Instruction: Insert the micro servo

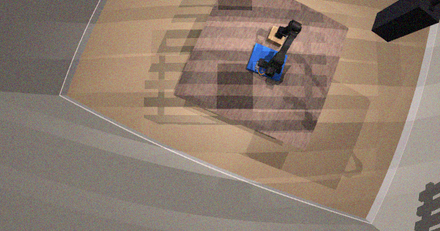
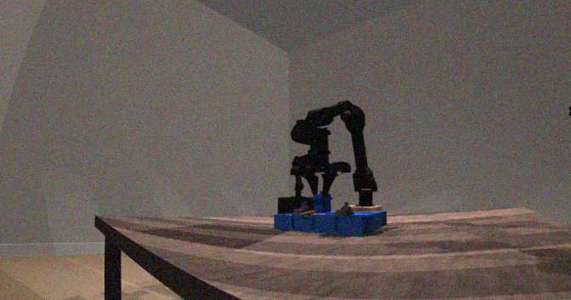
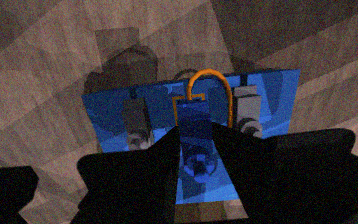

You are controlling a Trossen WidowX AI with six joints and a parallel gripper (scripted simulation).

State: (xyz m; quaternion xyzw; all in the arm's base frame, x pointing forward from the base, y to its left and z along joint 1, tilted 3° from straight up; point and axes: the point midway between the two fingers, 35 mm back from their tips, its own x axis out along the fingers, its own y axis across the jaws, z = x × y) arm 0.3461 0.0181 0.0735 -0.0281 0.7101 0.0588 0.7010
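Now: the blue robot deck 120 mm behind my gripper tip, 80 mm below it and 10 mm to the right of it.
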